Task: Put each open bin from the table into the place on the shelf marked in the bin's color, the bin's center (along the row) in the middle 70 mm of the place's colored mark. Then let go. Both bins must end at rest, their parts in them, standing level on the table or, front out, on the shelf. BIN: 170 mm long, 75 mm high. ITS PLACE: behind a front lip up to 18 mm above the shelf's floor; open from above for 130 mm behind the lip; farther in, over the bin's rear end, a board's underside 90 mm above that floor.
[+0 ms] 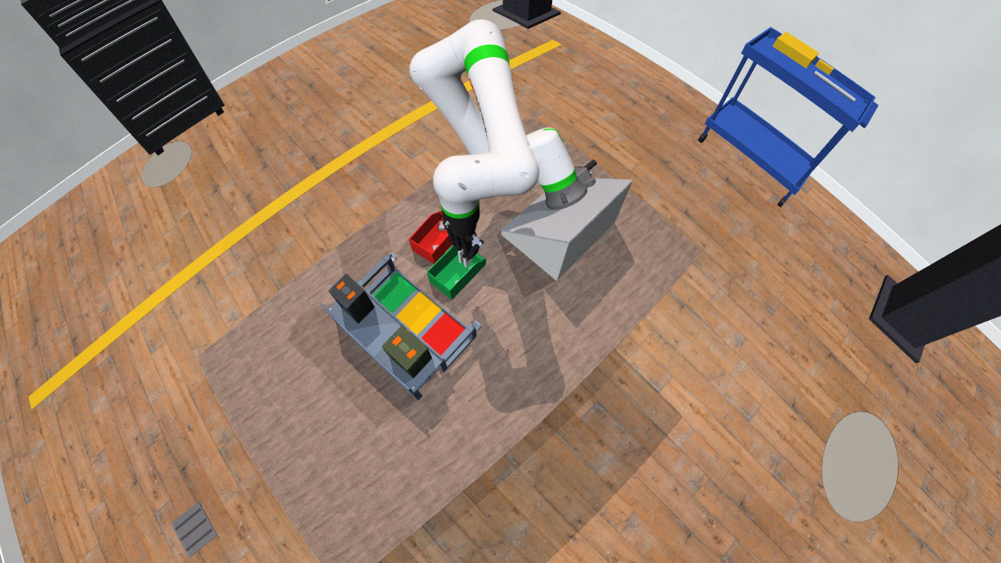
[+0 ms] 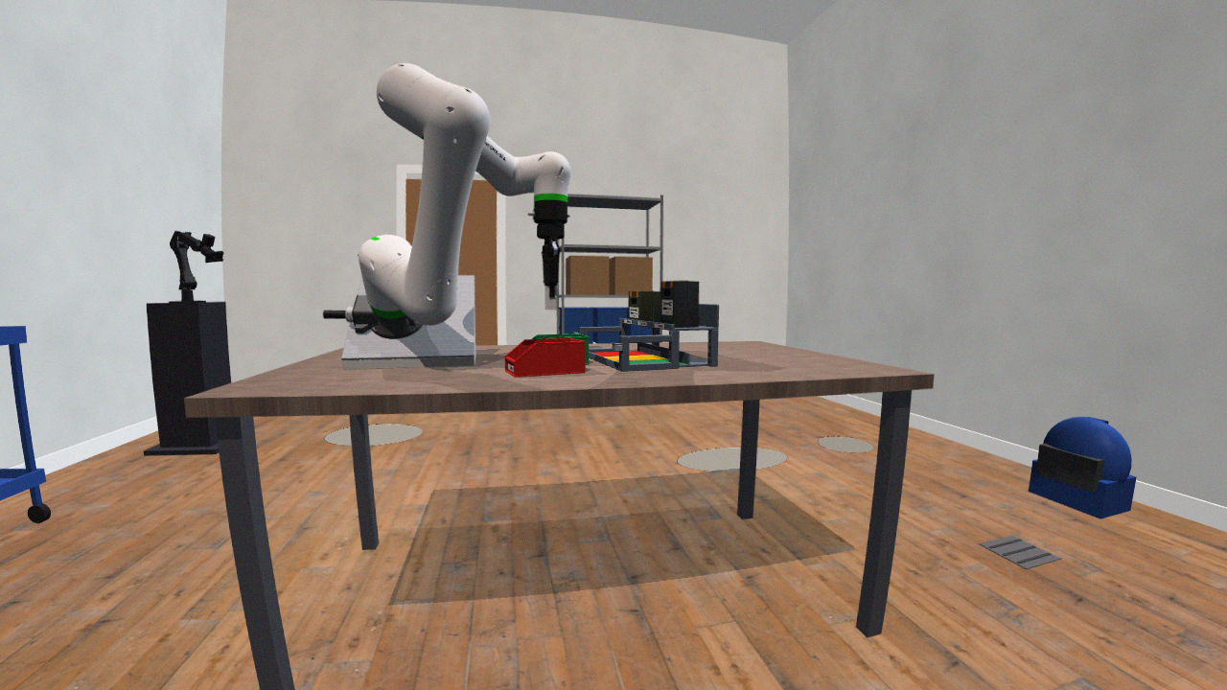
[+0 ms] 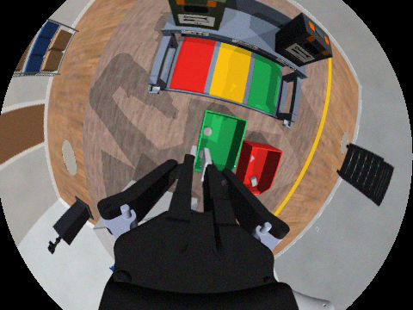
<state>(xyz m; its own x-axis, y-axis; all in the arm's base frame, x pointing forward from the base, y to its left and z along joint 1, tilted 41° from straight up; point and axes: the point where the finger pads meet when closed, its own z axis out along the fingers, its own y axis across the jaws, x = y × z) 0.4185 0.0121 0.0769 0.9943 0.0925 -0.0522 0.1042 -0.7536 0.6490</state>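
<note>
The red bin is 40 mm behind my hand, 190 mm to the right of it and 140 mm below it. The rest, counted from my hand: green bin: 50 mm to the right, 140 mm below.
</note>
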